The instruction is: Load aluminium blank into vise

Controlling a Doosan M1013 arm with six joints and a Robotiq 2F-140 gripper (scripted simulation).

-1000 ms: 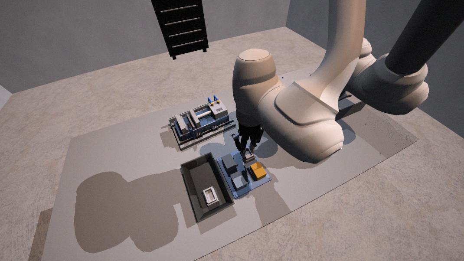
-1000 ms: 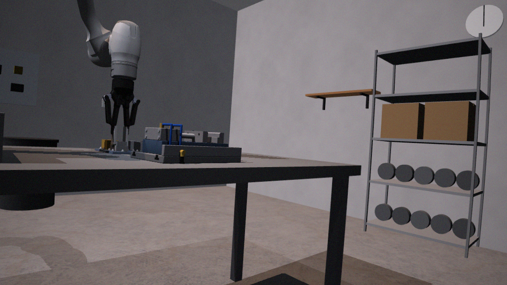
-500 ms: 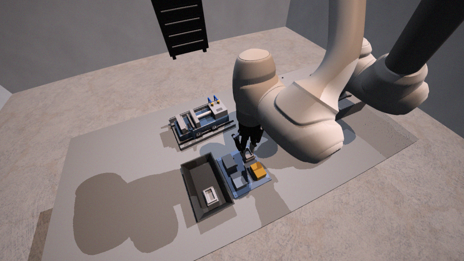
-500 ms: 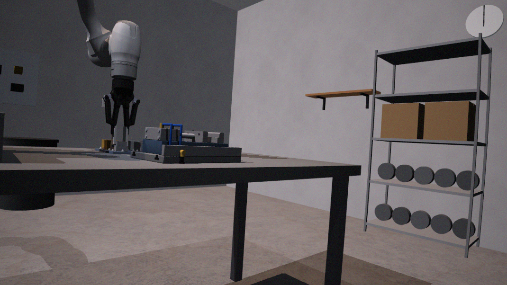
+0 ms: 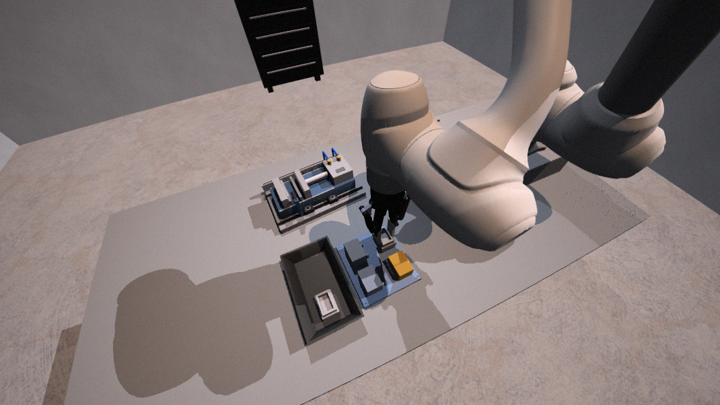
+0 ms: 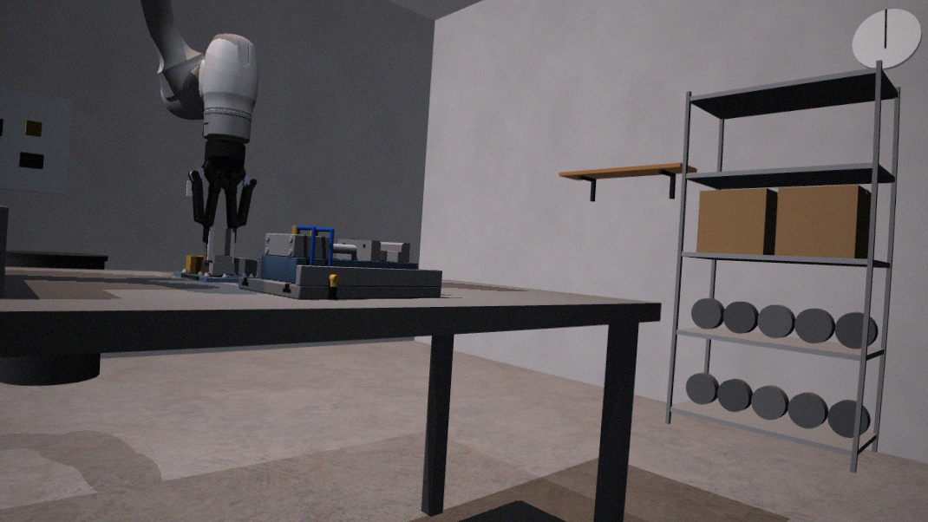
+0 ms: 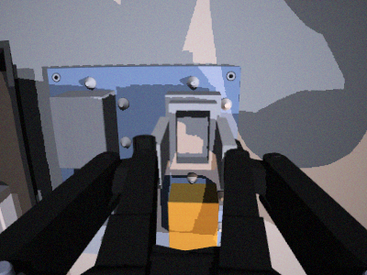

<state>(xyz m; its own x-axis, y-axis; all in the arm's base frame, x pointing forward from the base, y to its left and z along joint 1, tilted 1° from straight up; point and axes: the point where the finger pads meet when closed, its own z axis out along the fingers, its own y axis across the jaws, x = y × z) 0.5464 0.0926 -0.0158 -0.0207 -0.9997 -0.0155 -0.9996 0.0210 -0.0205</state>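
The infeed plate lies 50 mm ahead of my hand, 40 mm to the left of it and 70 mm below it. From my hand the other things lie so: vise hose block 20 mm ahead, 270 mm to the right, 10 mm above; piston rod 90 mm ahead, 270 mm to the right, 10 mm above; brass blank 90 mm to the left, 50 mm below.
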